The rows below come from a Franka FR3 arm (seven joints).
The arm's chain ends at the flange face. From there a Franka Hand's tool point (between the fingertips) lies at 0.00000 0.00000 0.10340 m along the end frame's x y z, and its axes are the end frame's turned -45 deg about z.
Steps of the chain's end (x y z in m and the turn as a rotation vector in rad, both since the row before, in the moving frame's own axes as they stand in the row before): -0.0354, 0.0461, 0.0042, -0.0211, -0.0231, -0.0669; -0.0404, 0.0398, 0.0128, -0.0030, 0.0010, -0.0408; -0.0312, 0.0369, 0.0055, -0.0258, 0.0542, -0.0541
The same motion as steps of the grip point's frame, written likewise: -0.0609, 0.0075, 0.0041, 0.0014, -0.0313, -0.0669; -0.0569, -0.0001, 0.0128, -0.0028, -0.0014, -0.0408; -0.0459, 0.0098, 0.0053, -0.0566, 0.0201, -0.0541
